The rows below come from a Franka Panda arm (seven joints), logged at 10 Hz.
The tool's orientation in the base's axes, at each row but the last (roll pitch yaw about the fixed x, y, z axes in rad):
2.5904, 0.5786, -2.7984
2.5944, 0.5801, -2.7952
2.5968, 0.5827, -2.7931
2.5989, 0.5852, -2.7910
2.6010, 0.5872, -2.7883
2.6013, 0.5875, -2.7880
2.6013, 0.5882, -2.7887
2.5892, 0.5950, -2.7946
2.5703, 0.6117, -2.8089
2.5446, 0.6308, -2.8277
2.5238, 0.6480, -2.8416
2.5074, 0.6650, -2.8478
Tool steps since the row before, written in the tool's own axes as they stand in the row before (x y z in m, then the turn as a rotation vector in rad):
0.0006, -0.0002, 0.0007, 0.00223, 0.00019, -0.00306
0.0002, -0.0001, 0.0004, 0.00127, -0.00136, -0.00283
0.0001, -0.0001, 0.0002, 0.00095, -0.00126, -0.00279
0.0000, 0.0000, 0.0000, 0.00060, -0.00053, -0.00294
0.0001, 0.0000, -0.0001, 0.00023, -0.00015, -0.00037
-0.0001, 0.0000, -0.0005, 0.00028, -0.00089, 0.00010
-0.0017, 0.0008, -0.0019, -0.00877, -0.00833, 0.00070
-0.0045, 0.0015, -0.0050, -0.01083, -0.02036, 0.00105
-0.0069, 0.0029, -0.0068, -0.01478, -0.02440, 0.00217
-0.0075, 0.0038, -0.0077, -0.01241, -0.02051, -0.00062
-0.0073, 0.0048, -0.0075, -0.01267, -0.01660, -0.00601
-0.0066, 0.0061, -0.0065, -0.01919, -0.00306, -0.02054
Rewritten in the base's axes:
-0.0002, 0.0001, -0.0009, -0.00267, -0.00248, 0.00105
0.0000, 0.0001, -0.0004, -0.00099, -0.00316, 0.00073
0.0000, 0.0000, -0.0002, -0.00078, -0.00297, 0.00092
0.0000, 0.0000, 0.0000, -0.00096, -0.00245, 0.00154
-0.0001, -0.0001, 0.0000, -0.00019, -0.00041, 0.00007
-0.0001, -0.0003, 0.0004, 0.00031, -0.00064, -0.00061
0.0004, -0.0002, 0.0026, 0.01173, -0.00291, 0.00080
0.0013, -0.0010, 0.0067, 0.02024, -0.01052, -0.00352
0.0018, -0.0007, 0.0099, 0.02591, -0.01152, -0.00381
0.0014, -0.0008, 0.0113, 0.02106, -0.01136, -0.00158
0.0006, -0.0003, 0.0115, 0.01740, -0.01243, 0.00389
-0.0006, 0.0009, 0.0110, 0.00999, -0.01227, 0.02343

